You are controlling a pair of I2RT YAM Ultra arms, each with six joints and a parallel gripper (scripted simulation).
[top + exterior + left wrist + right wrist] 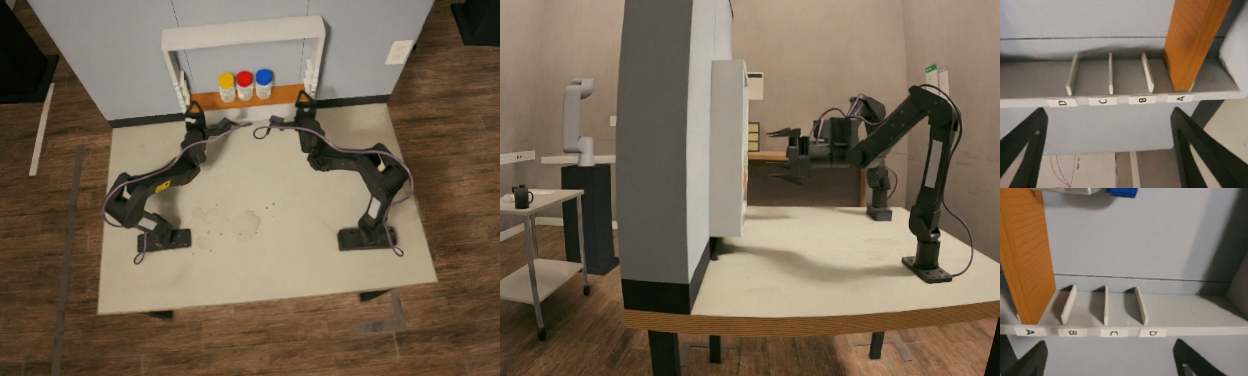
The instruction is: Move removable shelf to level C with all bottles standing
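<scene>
My right hand is 130 mm to the right of the blue-capped bottle, 100 mm short of it and 40 mm above it. From my right hand the other things lie so: wall rack 190 mm to the left, 90 mm ahead, 20 mm above; removable shelf 190 mm to the left, 100 mm below, 90 mm ahead; red-capped bottle 200 mm to the left, 100 mm ahead, 40 mm below.
Right now the yellow-capped bottle is 12 cm ahead of my left hand, 10 cm to the right of it and 3 cm below it. From my left hand the other things lie so: wall rack 17 cm to the right, 13 cm ahead, 2 cm above; then removable shelf 17 cm to the right, 13 cm ahead, 9 cm below; then red-capped bottle 16 cm to the right, 13 cm ahead, 3 cm below.
</scene>
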